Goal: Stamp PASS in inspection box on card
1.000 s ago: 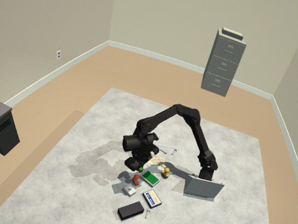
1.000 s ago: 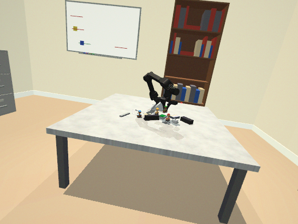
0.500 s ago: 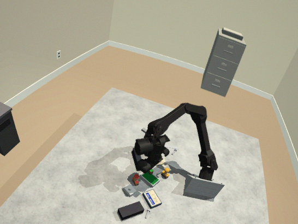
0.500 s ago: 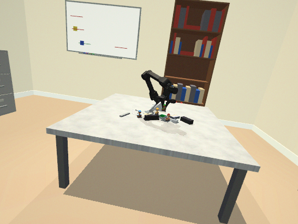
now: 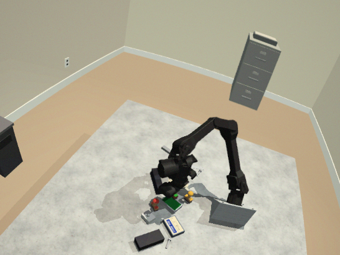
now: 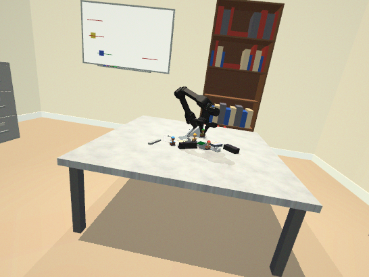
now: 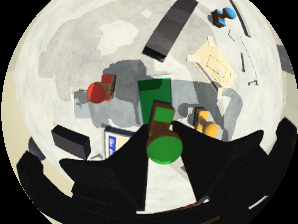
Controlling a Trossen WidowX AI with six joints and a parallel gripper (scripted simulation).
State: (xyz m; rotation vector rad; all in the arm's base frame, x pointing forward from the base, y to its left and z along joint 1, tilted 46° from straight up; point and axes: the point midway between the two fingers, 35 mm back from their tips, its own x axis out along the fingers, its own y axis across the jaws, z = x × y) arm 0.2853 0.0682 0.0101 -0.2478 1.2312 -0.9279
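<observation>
Now: gripper tip 80 mm above the green ink pad. From my gripper tip the other things lie so: green-knob stamp: right at my gripper tip; yellow-knob stamp: 80 mm behind, 70 mm below, 50 mm to the right; red-knob stamp: 70 mm below, 70 mm ahead, 50 mm to the left.
</observation>
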